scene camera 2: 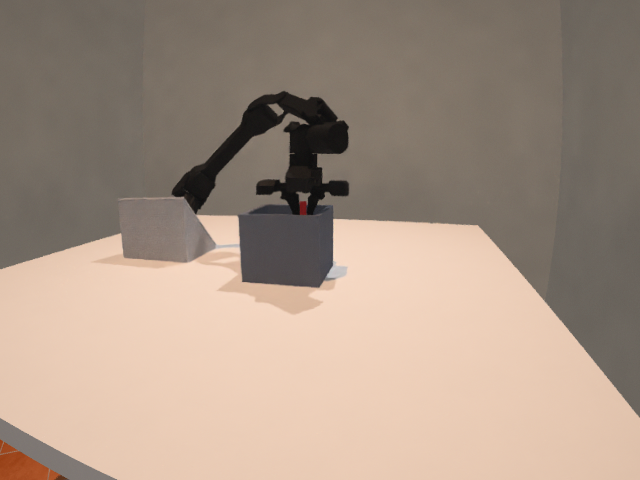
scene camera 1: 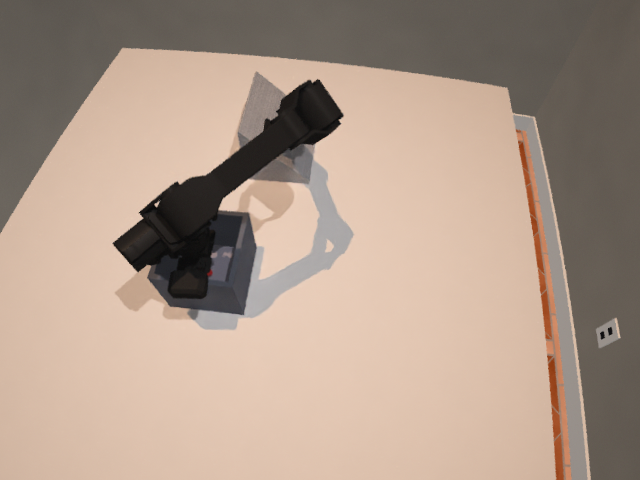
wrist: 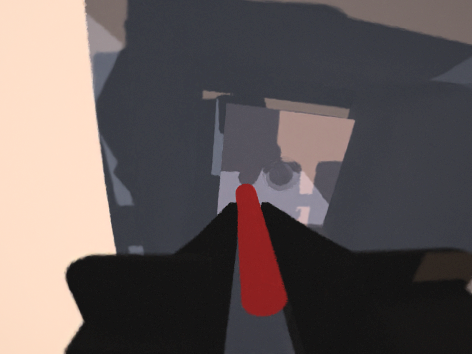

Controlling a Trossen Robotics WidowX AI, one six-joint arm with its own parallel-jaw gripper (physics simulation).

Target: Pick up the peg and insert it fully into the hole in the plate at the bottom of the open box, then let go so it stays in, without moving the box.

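Seen in the pictures: gripper, fingertip midpoint: (scene camera 1: pixel 205 267) (wrist: pixel 248 209); arm's base at its link origin: (scene camera 2: pixel 179 218).
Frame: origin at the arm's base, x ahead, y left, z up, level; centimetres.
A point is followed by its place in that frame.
Observation:
The red peg (scene camera 1: pixel 209 272) @(x 35.5, y -9.5, z -1.7 cm) (scene camera 2: pixel 302 206) @(x 35.2, y -10.8, z 4.4 cm) (wrist: pixel 261 260) @(x 35.3, y -10.9, z 4.3 cm) is between the fingers of my black gripper (scene camera 2: pixel 303 211) (wrist: pixel 248 209) @(x 35.1, y -10.0, z -0.4 cm), which is shut on it. The fingers reach down past the rim of the dark blue-grey open box (scene camera 1: pixel 249 273) @(x 32.4, y -2.8, z -7.8 cm) (scene camera 2: pixel 281 249) @(x 32.6, y -18.8, z -2.8 cm) (wrist: pixel 165 130) @(x 39.2, y -14.5, z 0.7 cm); their tips are hidden behind its wall in scene camera 2. In the wrist view, the light plate (wrist: pixel 315 135) @(x 30.3, y -13.8, z -4.2 cm) shows at the box's bottom, with the round hole (wrist: pixel 281 176) @(x 31.8, y -10.1, z -5.8 cm) in it. The peg's far end appears left of and slightly below the hole, apart from it in the image. Its height above the plate is hard to tell.
A grey wedge-shaped block (scene camera 1: pixel 258 103) @(x -6.3, y -4.1, z 4.3 cm) (scene camera 2: pixel 155 228) @(x -3.7, y -6.7, z -1.5 cm) stands on the table (scene camera 1: pixel 392 310) @(x 38.6, y 27.3, z -10.0 cm) (scene camera 2: pixel 387 361) @(x 52.1, y -45.3, z -10.0 cm), near the arm's lower end. The box walls surround the fingers. Shadows of the arm fall across the box and table.

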